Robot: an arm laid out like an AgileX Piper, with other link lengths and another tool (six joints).
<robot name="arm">
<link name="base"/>
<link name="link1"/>
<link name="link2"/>
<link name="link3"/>
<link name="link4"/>
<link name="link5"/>
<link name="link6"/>
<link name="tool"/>
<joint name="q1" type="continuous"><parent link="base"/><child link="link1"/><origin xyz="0 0 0.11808" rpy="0 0 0"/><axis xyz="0 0 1"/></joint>
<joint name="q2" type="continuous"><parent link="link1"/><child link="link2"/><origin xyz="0 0 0" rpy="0 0 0"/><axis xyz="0 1 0"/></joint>
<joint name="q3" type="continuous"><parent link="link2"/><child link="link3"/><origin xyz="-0.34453 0 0.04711" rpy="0 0 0"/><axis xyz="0 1 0"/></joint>
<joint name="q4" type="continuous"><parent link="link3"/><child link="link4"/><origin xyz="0.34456 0 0.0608" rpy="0 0 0"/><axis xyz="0.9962 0 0.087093"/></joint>
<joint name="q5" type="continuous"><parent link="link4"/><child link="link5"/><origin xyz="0 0 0" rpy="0 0 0"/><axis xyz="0 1 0"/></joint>
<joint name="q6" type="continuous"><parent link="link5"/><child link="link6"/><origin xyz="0.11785 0 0.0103" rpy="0 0 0"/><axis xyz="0.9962 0 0.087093"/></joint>
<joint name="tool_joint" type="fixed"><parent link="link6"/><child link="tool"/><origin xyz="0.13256 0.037 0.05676" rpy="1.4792 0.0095 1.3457"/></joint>
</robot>
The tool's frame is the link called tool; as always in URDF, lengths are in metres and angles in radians. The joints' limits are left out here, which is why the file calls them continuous.
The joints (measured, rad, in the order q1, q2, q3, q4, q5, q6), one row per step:
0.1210 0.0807 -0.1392 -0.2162 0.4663 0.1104
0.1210 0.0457 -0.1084 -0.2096 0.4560 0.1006
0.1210 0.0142 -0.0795 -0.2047 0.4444 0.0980
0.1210 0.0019 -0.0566 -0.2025 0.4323 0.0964
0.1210 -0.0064 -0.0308 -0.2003 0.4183 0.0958
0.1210 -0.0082 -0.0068 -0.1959 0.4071 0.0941
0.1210 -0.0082 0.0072 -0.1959 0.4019 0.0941
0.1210 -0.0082 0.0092 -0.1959 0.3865 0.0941
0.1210 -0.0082 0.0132 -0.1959 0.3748 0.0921
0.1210 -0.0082 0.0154 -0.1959 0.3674 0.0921
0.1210 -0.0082 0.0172 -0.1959 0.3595 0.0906
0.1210 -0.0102 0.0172 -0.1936 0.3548 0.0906
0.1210 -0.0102 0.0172 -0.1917 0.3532 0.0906
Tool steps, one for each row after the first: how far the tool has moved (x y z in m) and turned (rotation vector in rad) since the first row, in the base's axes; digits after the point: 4 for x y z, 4 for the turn. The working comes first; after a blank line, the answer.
Tool pose at each row, in the base's axes (x y z in m, rotation vector in rad; the steps are taken from these numbers as rounded here):
0.2554 0.0470 0.2344 1.3564 1.3564 0.7941
0.2529 0.0481 0.2273 1.3441 1.3508 0.8049
0.2512 0.0490 0.2210 1.3371 1.3424 0.8180
0.2513 0.0498 0.2134 1.3350 1.3439 0.8211
0.2520 0.0508 0.2036 1.3360 1.3493 0.8216
0.2528 0.0518 0.1925 1.3417 1.3605 0.8180
0.2534 0.0522 0.1854 1.3452 1.3684 0.8127
0.2538 0.0530 0.1881 1.3370 1.3602 0.8232
0.2541 0.0537 0.1885 1.3301 1.3568 0.8284
0.2543 0.0541 0.1891 1.3267 1.3539 0.8326
0.2545 0.0546 0.1899 1.3215 1.3509 0.8367
0.2545 0.0549 0.1917 1.3196 1.3461 0.8432
0.2545 0.0551 0.1922 1.3201 1.3448 0.8459

-0.0025 0.0011 -0.0071 -0.0014 -0.0136 0.0060
-0.0042 0.0020 -0.0134 0.0022 -0.0271 0.0098
-0.0041 0.0028 -0.0210 0.0027 -0.0281 0.0130
-0.0034 0.0038 -0.0308 0.0035 -0.0241 0.0162
-0.0026 0.0048 -0.0419 0.0048 -0.0125 0.0194
-0.0020 0.0052 -0.0490 0.0036 -0.0037 0.0204
-0.0016 0.0060 -0.0463 0.0048 -0.0168 0.0234
-0.0013 0.0067 -0.0459 0.0036 -0.0243 0.0262
-0.0011 0.0071 -0.0453 0.0040 -0.0294 0.0277
-0.0009 0.0076 -0.0445 0.0032 -0.0354 0.0297
-0.0009 0.0079 -0.0427 0.0061 -0.0416 0.0307
-0.0009 0.0081 -0.0422 0.0081 -0.0431 0.0311

